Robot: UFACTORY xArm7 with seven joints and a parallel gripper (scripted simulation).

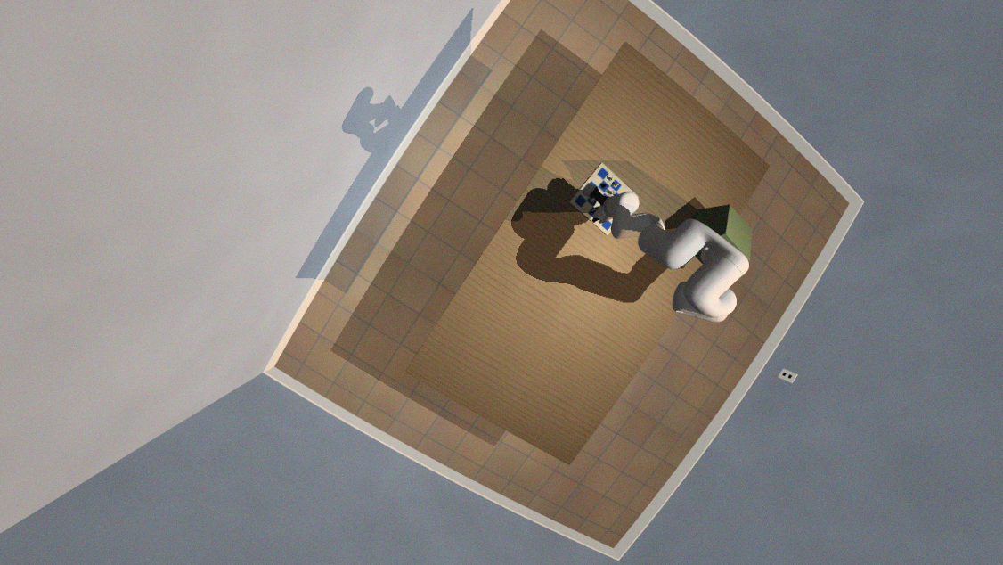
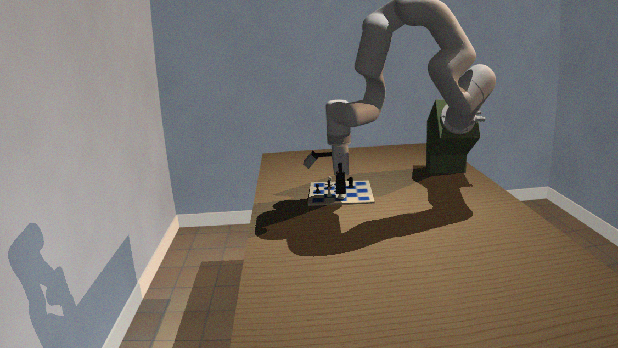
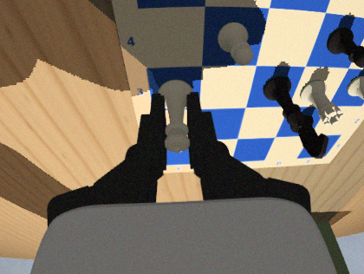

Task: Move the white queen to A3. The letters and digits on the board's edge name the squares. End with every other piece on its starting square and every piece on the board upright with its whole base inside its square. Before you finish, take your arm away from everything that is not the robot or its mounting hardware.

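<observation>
Now: the white queen 10 mm below my hand. Also, from my hand: black knight 30 mm behind, 120 mm to the right, 30 mm below; chessboard 80 mm to the right, 50 mm below.
</observation>
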